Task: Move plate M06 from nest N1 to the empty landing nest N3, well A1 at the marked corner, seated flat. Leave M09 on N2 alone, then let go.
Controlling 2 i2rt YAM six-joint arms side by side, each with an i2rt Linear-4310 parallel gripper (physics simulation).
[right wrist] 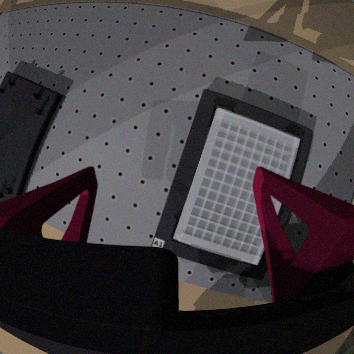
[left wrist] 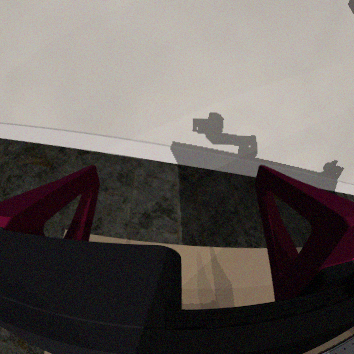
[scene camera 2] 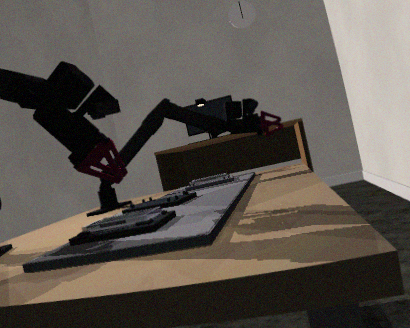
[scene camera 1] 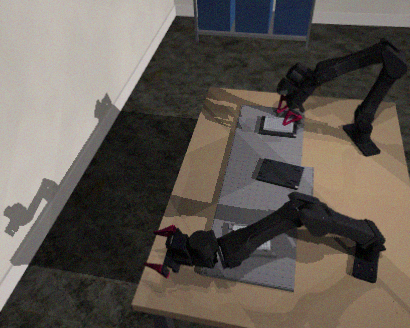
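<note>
A pale well plate [scene camera 1: 274,123] [scene camera 2: 120,220] [right wrist: 235,185] lies in a dark nest [scene camera 1: 277,134] [right wrist: 194,150] at the board's far end in scene camera 1. The nest's A1 mark [right wrist: 158,243] shows at its lower left corner in the right wrist view. The empty dark nest [scene camera 1: 279,172] [scene camera 2: 165,200] [right wrist: 22,125] is in the middle. Another pale plate [scene camera 1: 262,244] [scene camera 2: 212,179] is partly hidden under the left arm. Plate names are not readable. My right gripper [scene camera 1: 282,118] [scene camera 2: 118,177] [right wrist: 174,175] is open above the first plate, offset to one side. My left gripper [scene camera 1: 150,249] [scene camera 2: 280,125] [left wrist: 176,173] is open beyond the table edge.
The grey perforated board [scene camera 1: 250,155] [scene camera 2: 215,235] [right wrist: 130,67] carries the nests on a wooden table [scene camera 1: 192,180] [scene camera 2: 280,250]. The left arm stretches over the near part of the board in scene camera 1. A blue cabinet [scene camera 1: 252,17] and walls stand beyond the table.
</note>
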